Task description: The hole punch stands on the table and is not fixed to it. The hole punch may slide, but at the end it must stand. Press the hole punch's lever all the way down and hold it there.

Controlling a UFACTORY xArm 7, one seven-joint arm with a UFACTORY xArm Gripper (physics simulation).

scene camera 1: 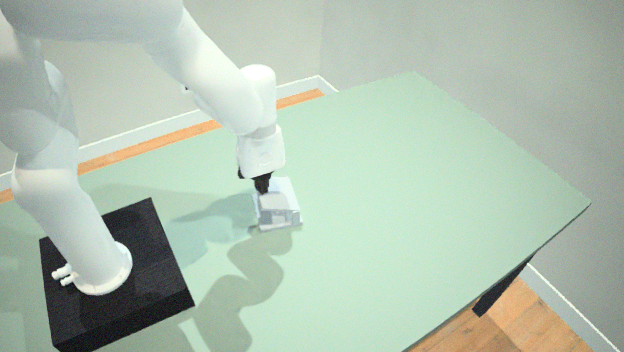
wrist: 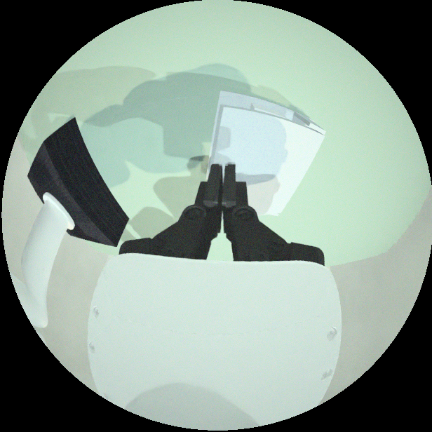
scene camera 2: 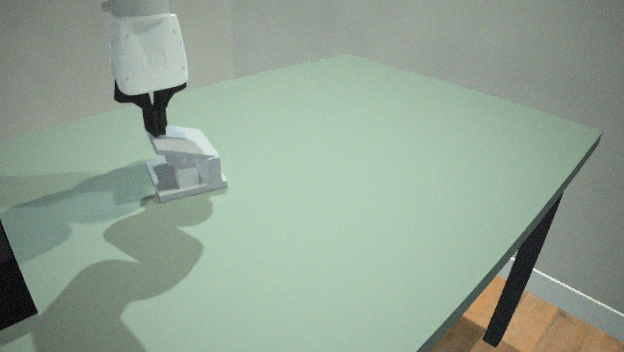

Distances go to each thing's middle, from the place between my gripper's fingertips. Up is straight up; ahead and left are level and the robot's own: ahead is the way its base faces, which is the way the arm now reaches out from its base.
Scene:
Right now my hand is 30 mm short of the pale grey hole punch [scene camera 2: 171, 182], 10 mm to the left of it and 40 mm above it. Round my hand: broad flat lever [scene camera 2: 182, 142] (30 mm ahead, 10 mm to the right, 20 mm below).

